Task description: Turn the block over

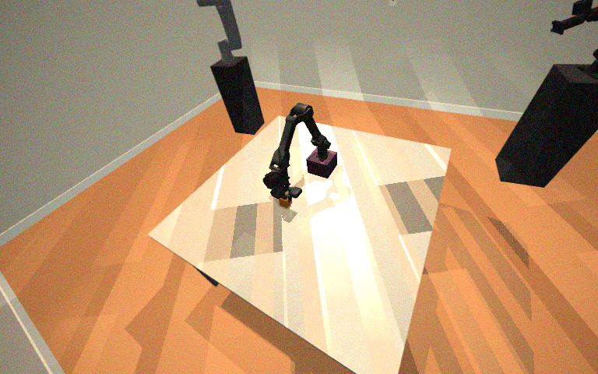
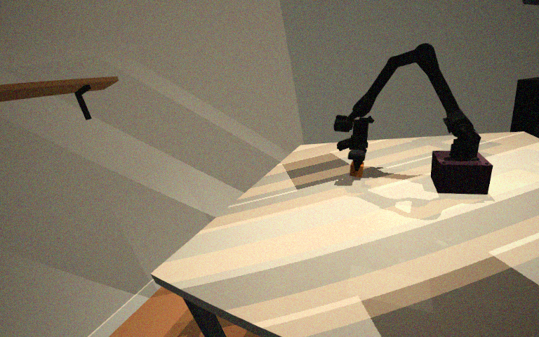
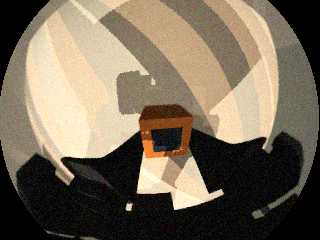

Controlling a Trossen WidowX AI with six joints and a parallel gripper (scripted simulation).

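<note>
My gripper tip is now 1 cm below the small orange block.
</note>
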